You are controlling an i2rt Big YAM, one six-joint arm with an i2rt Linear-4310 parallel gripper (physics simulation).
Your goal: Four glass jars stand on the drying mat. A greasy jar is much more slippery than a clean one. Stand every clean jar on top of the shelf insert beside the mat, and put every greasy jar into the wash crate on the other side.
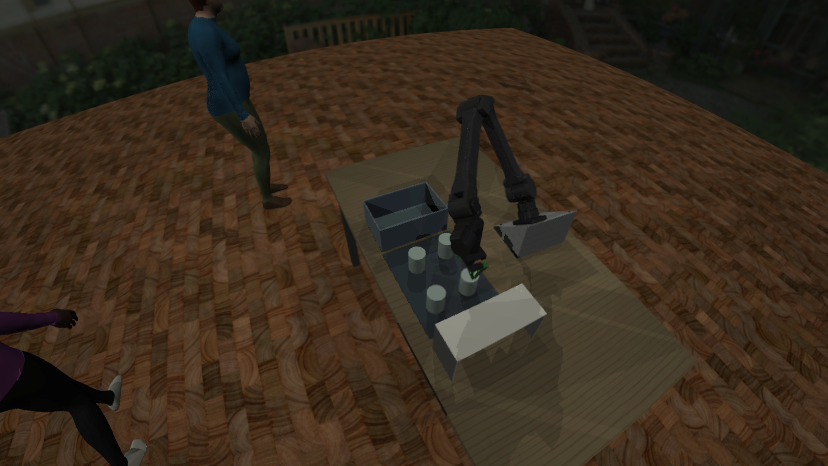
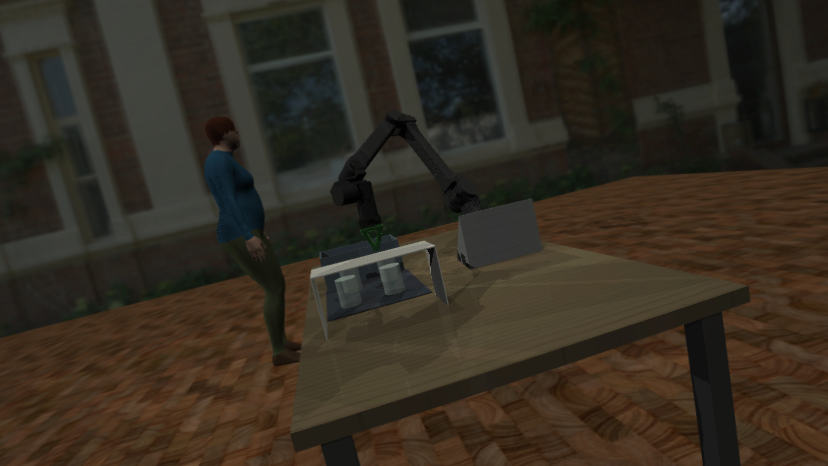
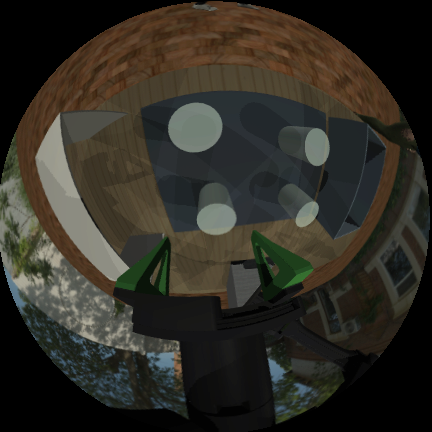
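Where they show: gripper, fingertip midpoint: (image 1: pixel 466 268) (image 2: pixel 376 249) (image 3: pixel 210 237); arm's base at its link origin: (image 1: pixel 529 222) (image 2: pixel 477 225) (image 3: pixel 249 297).
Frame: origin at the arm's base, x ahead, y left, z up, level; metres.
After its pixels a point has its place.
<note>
Four pale jars stand upright on the dark drying mat (image 1: pixel 420 306) @[z -0.125, x 0.529, y 0.058 m] (image 3: pixel 240 150) @[z -0.125, x 0.432, y 0.009 m]; clean or greasy cannot be told by look. The shelf-side jar nearer the arm base (image 1: pixel 467 285) (image 2: pixel 392 279) (image 3: pixel 216 218) stands close to my gripper (image 1: pixel 478 272) @[z 0.022, x 0.368, y 0.081 m] (image 2: pixel 375 246) @[z 0.022, x 0.368, y 0.081 m] (image 3: pixel 210 237) @[z 0.022, x 0.368, y 0.081 m], which is open, empty and above jar height. The other shelf-side jar (image 1: pixel 435 299) @[z -0.041, x 0.498, y 0.103 m] (image 2: pixel 349 292) @[z -0.080, x 0.481, y 0.113 m] (image 3: pixel 195 127) @[z -0.041, x 0.480, y 0.079 m] is at the outer edge. The crate-side jars are the outer one (image 1: pixel 416 259) @[z -0.043, x 0.470, y -0.080 m] (image 3: pixel 317 147) @[z -0.041, x 0.454, y -0.104 m] and the inner one (image 1: pixel 444 246) @[z -0.051, x 0.343, y -0.092 m] (image 3: pixel 307 214) @[z -0.041, x 0.320, y -0.114 m]. The white shelf insert (image 1: pixel 490 322) @[z 0.032, x 0.425, y 0.290 m] (image 2: pixel 373 258) @[z 0.032, x 0.409, y 0.299 m] (image 3: pixel 67 180) @[z 0.032, x 0.484, y 0.231 m] holds no jar on top.
The blue-grey wash crate (image 1: pixel 414 228) @[z -0.056, x 0.395, y -0.236 m] (image 3: pixel 347 165) @[z -0.051, x 0.429, y -0.238 m] stands at the mat's opposite end, its walls raised; no jar shows in its visible interior. A grey slanted panel (image 1: pixel 544 234) @[z -0.029, x -0.032, y 0.064 m] (image 2: pixel 501 234) @[z -0.041, x -0.050, y 0.066 m] stands by the arm base. A person in blue (image 1: pixel 223 63) (image 2: pixel 231 191) stands beyond the table.
</note>
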